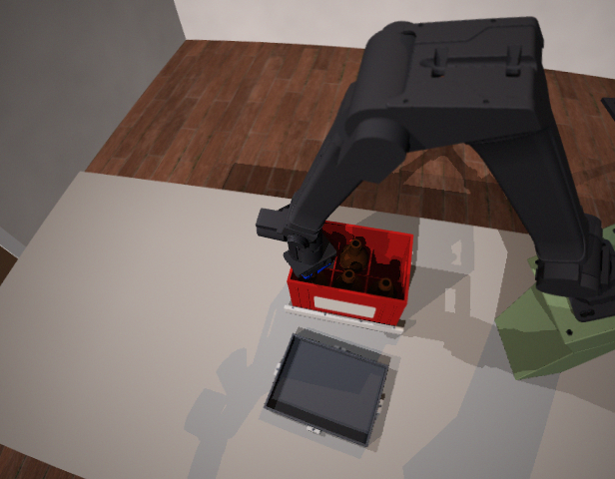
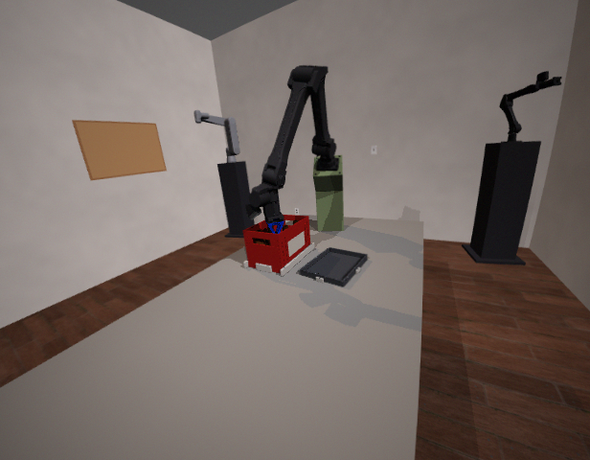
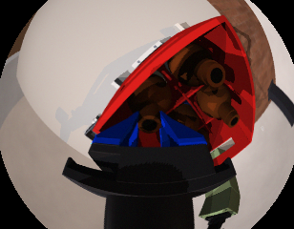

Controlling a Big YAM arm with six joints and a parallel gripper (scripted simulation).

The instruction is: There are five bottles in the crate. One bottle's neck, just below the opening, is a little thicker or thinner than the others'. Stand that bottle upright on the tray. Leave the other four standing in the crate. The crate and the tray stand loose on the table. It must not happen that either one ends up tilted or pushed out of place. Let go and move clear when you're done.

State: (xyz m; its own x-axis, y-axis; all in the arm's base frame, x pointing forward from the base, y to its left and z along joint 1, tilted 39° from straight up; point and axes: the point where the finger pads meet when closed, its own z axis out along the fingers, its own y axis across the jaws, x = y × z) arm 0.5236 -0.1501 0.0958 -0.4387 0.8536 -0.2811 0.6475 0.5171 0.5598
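Right now my hand is 6 cm above the brown bottle. Round my hand: dark grey tray 4 cm behind, 24 cm to the left, 14 cm below; then crate 10 cm behind, 3 cm to the right, 7 cm below.
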